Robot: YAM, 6 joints.
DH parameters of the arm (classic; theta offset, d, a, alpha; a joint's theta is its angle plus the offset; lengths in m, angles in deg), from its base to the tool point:
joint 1: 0 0.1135 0.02 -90
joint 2: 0 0 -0.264 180
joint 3: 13.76 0 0.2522 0
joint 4: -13.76 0 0.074 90
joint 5: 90 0 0 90
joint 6: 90 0.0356 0 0
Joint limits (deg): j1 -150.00..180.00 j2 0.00..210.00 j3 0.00..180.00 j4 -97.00..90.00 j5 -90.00..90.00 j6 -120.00..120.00
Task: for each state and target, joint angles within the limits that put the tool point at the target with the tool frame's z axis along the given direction. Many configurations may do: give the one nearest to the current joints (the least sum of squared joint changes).
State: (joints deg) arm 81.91 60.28 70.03 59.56 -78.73 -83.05
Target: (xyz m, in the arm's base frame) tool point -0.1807 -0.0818 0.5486 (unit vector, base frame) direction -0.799 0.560 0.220
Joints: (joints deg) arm 33.75 34.19 92.39 89.88 -65.41 -83.05
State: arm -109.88 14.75 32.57 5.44 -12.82 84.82
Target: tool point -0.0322 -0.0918 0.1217 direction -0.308 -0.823 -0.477
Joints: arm -108.77 0.12 0.11 -28.49 1.54 84.82
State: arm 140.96 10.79 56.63 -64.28 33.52 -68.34
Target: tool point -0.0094 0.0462 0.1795 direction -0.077 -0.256 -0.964
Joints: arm 96.87 41.33 27.04 -89.97 -6.14 -68.34
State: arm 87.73 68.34 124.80 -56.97 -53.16 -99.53
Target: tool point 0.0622 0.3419 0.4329 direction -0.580 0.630 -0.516
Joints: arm 75.46 100.07 118.10 -66.05 -46.03 -99.53
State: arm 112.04 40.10 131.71 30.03 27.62 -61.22
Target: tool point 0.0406 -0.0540 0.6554 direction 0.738 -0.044 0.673
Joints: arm 105.28 55.25 107.95 56.69 44.47 -61.22
